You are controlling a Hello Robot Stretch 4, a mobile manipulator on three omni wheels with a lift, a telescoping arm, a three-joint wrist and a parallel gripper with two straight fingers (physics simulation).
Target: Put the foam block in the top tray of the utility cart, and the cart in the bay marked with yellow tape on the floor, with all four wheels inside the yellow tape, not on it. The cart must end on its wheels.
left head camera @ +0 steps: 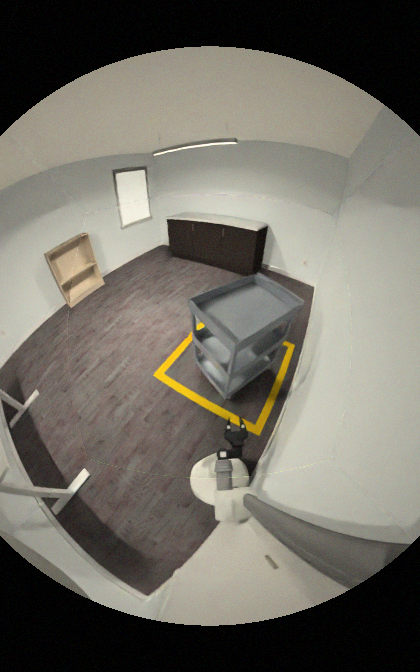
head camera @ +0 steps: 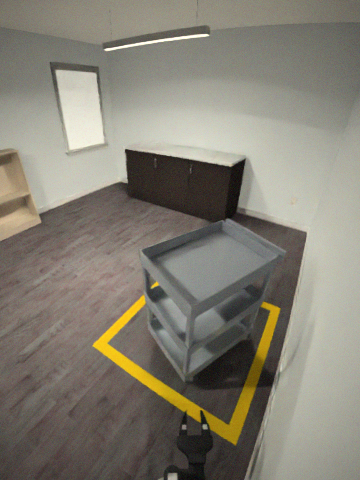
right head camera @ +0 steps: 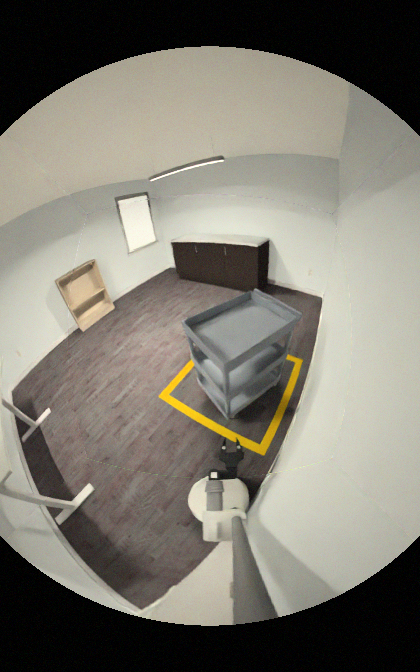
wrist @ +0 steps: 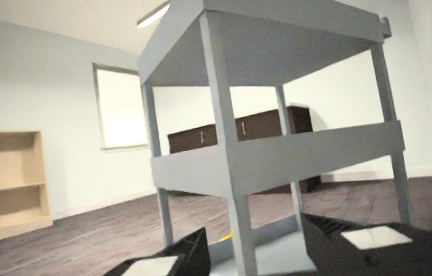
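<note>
The grey three-tier utility cart (head camera: 210,262) (left head camera: 245,310) (right head camera: 240,330) (wrist: 320,157) stands upright within the outline of the yellow tape (head camera: 150,378) (left head camera: 200,397) (right head camera: 200,415) (wrist: 227,236). Its near lower corner is inside the tape; the far wheels are hidden. No foam block shows in these views, and the cart's top tray looks bare in the head views. My gripper (head camera: 194,414) (left head camera: 235,421) (right head camera: 231,441) (wrist: 255,239) is open and empty, low and apart from the cart, by the tape's near corner in the head views. In the wrist view the cart's corner post rises between the fingers.
A dark cabinet (head camera: 170,182) (left head camera: 215,245) (right head camera: 215,262) (wrist: 260,127) with a pale top stands behind the cart. A wooden bookshelf (head camera: 28,187) (wrist: 44,180) is at the left. A wall (head camera: 330,310) runs close along the right. White legs (left head camera: 30,492) (right head camera: 40,499) stand at the left edge.
</note>
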